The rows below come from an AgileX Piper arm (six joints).
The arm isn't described. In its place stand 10 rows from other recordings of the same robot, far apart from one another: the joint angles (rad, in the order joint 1, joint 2, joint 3, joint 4, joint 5, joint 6), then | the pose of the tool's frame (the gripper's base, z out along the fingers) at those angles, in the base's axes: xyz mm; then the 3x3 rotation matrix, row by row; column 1 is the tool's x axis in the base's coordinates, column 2 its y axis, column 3 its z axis.
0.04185 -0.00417 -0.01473 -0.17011 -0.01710 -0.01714 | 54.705, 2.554, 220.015; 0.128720, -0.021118, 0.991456; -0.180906, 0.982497, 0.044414; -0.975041, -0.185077, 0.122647
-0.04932 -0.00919 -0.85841 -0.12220 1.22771 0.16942 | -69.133, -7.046, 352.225; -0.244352, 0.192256, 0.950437; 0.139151, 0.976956, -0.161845; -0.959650, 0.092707, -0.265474
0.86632 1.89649 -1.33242 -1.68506 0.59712 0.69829 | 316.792, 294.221, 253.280; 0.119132, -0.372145, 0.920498; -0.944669, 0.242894, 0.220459; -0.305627, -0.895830, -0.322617
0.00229 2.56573 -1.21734 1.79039 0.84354 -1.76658 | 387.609, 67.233, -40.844; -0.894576, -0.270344, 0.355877; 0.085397, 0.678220, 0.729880; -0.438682, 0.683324, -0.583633
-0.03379 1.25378 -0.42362 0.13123 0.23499 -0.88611 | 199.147, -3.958, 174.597; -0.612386, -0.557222, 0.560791; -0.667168, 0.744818, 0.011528; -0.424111, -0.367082, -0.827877
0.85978 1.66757 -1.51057 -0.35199 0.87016 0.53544 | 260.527, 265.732, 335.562; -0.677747, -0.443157, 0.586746; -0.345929, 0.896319, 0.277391; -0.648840, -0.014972, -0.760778
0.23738 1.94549 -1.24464 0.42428 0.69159 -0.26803 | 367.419, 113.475, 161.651; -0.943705, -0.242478, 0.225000; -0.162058, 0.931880, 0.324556; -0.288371, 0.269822, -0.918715
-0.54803 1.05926 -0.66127 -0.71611 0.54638 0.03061 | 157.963, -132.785, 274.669; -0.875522, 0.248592, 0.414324; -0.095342, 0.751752, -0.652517; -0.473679, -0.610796, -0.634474
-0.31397 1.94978 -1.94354 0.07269 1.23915 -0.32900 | 406.136, -125.307, 330.131; -0.915431, 0.007040, 0.402414; -0.018027, 0.998126, -0.058470; -0.402072, -0.060780, -0.913589
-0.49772 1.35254 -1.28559 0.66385 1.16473 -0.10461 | 256.630, -80.816, 369.018; -0.719698, 0.291510, 0.630125; 0.572917, 0.762013, 0.301833; -0.392176, 0.578238, -0.715429
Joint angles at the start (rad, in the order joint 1, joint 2, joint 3, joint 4, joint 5, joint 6):
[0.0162, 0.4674, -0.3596, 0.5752, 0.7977, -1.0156]
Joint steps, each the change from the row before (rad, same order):
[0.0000, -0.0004, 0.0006, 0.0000, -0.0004, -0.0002]
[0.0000, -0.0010, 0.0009, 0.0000, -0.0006, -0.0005]
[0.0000, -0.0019, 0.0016, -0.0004, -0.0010, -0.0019]
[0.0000, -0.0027, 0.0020, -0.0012, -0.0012, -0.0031]
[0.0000, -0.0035, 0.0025, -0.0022, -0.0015, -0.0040]
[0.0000, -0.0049, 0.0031, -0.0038, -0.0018, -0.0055]
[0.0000, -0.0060, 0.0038, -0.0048, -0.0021, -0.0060]
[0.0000, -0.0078, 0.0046, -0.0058, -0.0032, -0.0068]
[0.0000, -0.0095, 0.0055, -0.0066, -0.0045, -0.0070]
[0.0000, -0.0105, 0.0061, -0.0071, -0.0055, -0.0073]
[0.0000, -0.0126, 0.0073, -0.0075, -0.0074, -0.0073]
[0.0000, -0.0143, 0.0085, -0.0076, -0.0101, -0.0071]
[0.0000, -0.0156, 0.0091, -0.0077, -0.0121, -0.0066]
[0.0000, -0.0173, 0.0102, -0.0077, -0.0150, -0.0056]
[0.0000, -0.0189, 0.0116, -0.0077, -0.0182, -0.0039]
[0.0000, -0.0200, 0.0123, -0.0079, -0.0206, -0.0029]
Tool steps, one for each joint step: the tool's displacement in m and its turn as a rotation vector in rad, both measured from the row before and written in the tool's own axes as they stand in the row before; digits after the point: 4 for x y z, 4 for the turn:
[0.0001, 0.0000, 0.0000, 0.0002, -0.0001, -0.0001]
[0.0002, 0.0001, 0.0000, 0.0006, -0.0004, -0.0005]
[0.0004, 0.0002, 0.0000, 0.0012, -0.0005, -0.0023]
[0.0005, 0.0002, 0.0000, 0.0018, -0.0004, -0.0042]
[0.0006, 0.0002, 0.0000, 0.0026, -0.0002, -0.0059]
[0.0009, 0.0003, -0.0001, 0.0039, 0.0000, -0.0089]
[0.0011, 0.0004, -0.0002, 0.0047, 0.0002, -0.0102]
[0.0012, 0.0004, -0.0002, 0.0066, -0.0005, -0.0121]
[0.0014, 0.0005, -0.0003, 0.0084, -0.0012, -0.0132]
[0.0015, 0.0005, -0.0003, 0.0097, -0.0017, -0.0140]
[0.0017, 0.0006, -0.0004, 0.0120, -0.0030, -0.0146]
[0.0019, 0.0006, -0.0004, 0.0147, -0.0045, -0.0146]
[0.0019, 0.0006, -0.0004, 0.0170, -0.0059, -0.0144]
[0.0020, 0.0006, -0.0005, 0.0199, -0.0077, -0.0137]
[0.0021, 0.0006, -0.0004, 0.0229, -0.0093, -0.0120]
[0.0022, 0.0005, -0.0005, 0.0253, -0.0106, -0.0113]

